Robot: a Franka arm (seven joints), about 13 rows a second.
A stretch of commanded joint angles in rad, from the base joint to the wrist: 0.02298 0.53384 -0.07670 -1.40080 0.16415 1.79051 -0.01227; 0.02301 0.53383 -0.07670 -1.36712 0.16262 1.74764 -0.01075; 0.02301 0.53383 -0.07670 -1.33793 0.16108 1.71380 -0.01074; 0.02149 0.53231 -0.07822 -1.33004 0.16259 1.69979 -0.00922; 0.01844 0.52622 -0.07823 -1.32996 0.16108 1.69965 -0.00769; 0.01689 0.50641 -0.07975 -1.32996 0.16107 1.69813 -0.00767; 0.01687 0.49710 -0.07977 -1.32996 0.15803 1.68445 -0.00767; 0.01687 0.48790 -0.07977 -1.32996 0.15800 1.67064 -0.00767; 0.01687 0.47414 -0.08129 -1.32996 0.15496 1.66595 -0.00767; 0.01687 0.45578 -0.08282 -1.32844 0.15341 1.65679 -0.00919; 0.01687 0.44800 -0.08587 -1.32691 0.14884 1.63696 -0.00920; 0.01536 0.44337 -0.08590 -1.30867 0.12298 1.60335 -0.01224
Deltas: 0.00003 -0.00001 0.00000 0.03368 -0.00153 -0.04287 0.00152; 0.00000 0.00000 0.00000 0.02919 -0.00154 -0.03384 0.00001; -0.00152 -0.00152 -0.00152 0.00789 0.00151 -0.01401 0.00152; -0.00305 -0.00609 -0.00001 0.00008 -0.00151 -0.00014 0.00153; -0.00155 -0.01981 -0.00152 0.00000 -0.00001 -0.00152 0.00002; -0.00002 -0.00931 -0.00002 0.00000 -0.00304 -0.01368 0.00000; 0.00000 -0.00920 0.00000 0.00000 -0.00003 -0.01381 0.00000; 0.00000 -0.01376 -0.00152 0.00000 -0.00304 -0.00469 0.00000; 0.00000 -0.01836 -0.00153 0.00152 -0.00155 -0.00916 -0.00152; 0.00000 -0.00778 -0.00305 0.00153 -0.00457 -0.01983 -0.00001; -0.00151 -0.00463 -0.00003 0.01824 -0.02586 -0.03361 -0.00304
